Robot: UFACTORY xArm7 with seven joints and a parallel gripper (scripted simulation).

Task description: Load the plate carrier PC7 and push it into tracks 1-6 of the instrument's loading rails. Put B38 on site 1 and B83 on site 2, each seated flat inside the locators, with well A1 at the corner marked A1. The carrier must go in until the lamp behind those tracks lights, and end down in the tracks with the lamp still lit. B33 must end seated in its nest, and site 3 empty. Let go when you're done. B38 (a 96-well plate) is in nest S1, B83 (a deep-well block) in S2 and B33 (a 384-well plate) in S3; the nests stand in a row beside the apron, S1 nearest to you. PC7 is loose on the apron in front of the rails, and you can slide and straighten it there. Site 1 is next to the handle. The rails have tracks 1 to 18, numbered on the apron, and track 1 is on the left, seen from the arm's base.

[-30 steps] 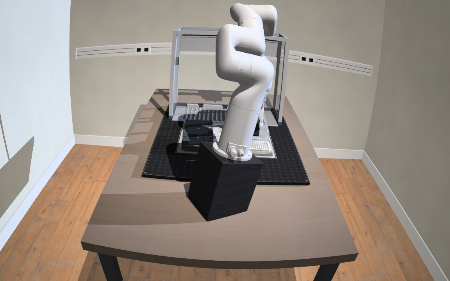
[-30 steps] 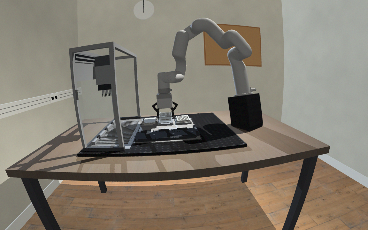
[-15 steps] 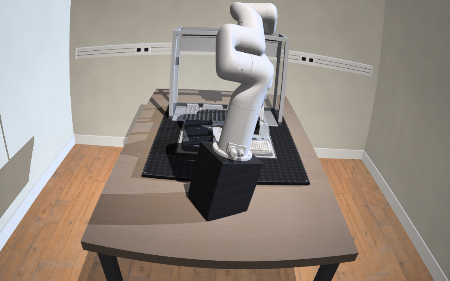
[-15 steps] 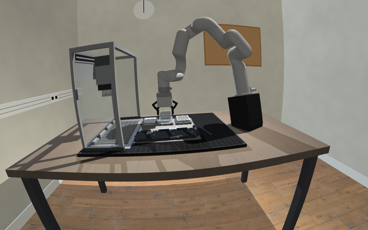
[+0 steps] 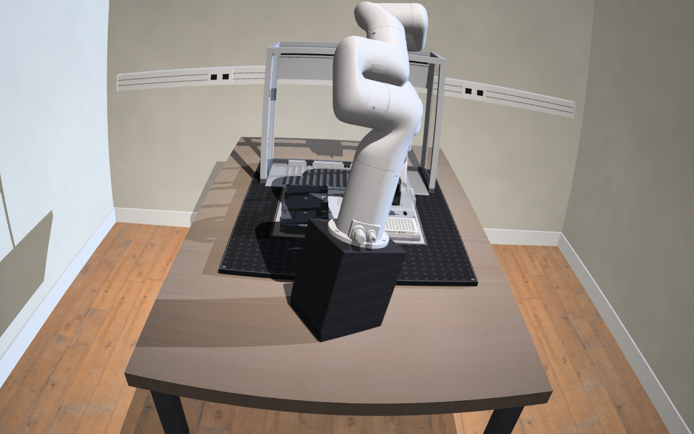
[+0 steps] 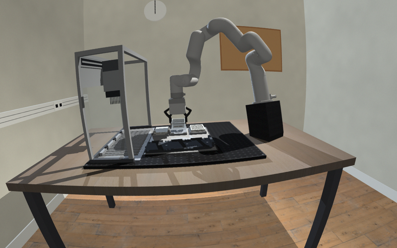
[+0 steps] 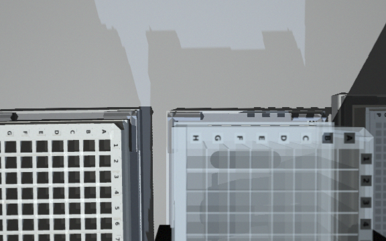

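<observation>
Now: the nest S2 6 cm below my hand. From my hand the other things lie so: 96-well plate B38: 11 cm behind, 4 cm below, 1 cm to the left; plate carrier PC7: 25 cm to the left, 5 cm below, 3 cm ahead; nest S1: 11 cm behind, 6 cm below, 1 cm to the left.
</observation>
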